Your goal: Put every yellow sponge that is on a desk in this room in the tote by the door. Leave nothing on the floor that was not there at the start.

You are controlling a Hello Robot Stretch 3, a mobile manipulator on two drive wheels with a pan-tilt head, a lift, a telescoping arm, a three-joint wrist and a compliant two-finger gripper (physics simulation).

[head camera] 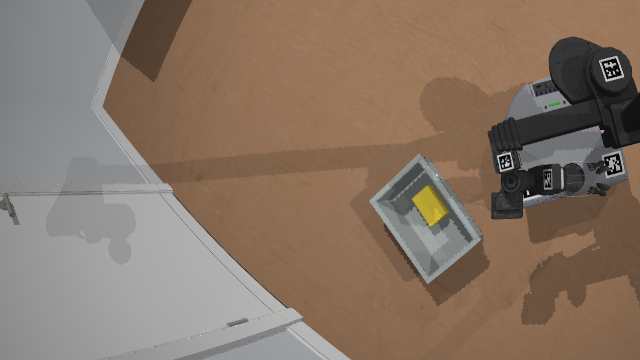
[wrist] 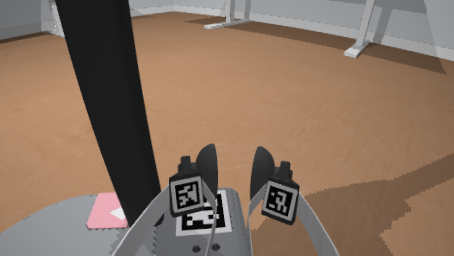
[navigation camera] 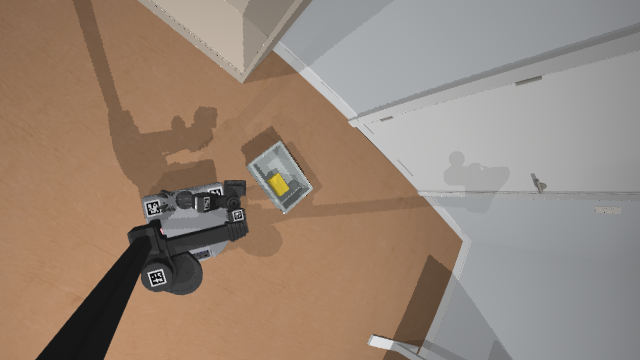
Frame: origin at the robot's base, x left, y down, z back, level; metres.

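Seen in the pictures: gripper, between the fingertips: [head camera: 609, 178] [wrist: 235, 163] [navigation camera: 157, 201]; robot's base, origin of its link: [head camera: 570, 176] [navigation camera: 184, 199].
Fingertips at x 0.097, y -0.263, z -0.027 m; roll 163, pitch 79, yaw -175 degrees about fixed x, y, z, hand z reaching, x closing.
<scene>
Offsets run from my fingertips to a thing's middle.
A grey open tote @[dx -0.562, dy +0.202, dz +0.011 m] [head camera: 436, 241] [navigation camera: 276, 162] stands on the floor beside the robot's base, near the white door. A yellow sponge @[dx -0.568, dy +0.237, dz +0.048 m] [head camera: 429, 205] [navigation camera: 278, 184] lies inside it, near one of its walls. My gripper [head camera: 602, 178] [navigation camera: 164, 201] [wrist: 235, 163] is folded in over the robot's own base. Its fingertips stand apart with a gap between them, and it is open and empty. The sponge and the tote do not show in the wrist view. No desk top shows in these views.
The white door [head camera: 125, 270] [navigation camera: 480, 125] is shut in the wall past the tote. A beige shelf unit [navigation camera: 210, 30] stands at the top of the navigation view. White legs with feet [wrist: 356, 49] [navigation camera: 381, 342] stand by the walls. The robot's black mast [wrist: 107, 100] rises beside the gripper.
</scene>
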